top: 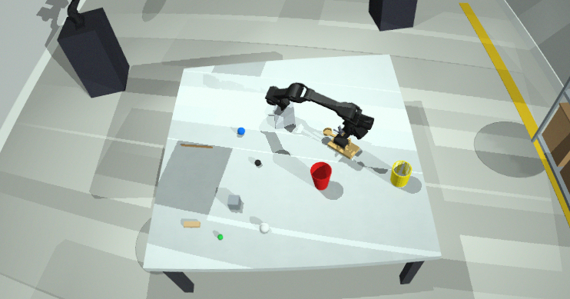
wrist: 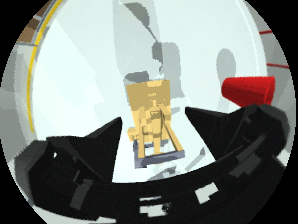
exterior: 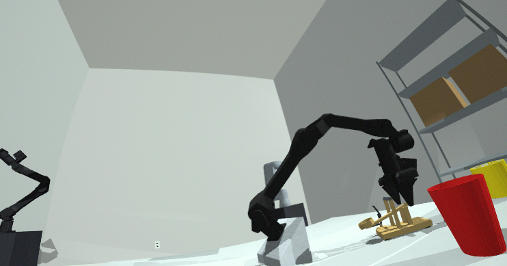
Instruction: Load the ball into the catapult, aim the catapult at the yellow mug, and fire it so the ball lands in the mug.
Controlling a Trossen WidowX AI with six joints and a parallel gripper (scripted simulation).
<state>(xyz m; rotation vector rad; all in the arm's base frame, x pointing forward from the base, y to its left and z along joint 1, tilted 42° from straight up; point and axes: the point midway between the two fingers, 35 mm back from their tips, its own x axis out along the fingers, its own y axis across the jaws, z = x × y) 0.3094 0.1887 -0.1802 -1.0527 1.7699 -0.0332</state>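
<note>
The black ball lies 20 mm behind my gripper tip, 450 mm to the right of it and 50 mm below it. The rest, counted from my gripper tip: yellow mug (220 mm ahead, 190 mm to the left, 40 mm below); wooden catapult (70 mm behind, 40 mm to the right, 20 mm below); red cup (160 mm ahead, 180 mm to the right, 40 mm below).
</note>
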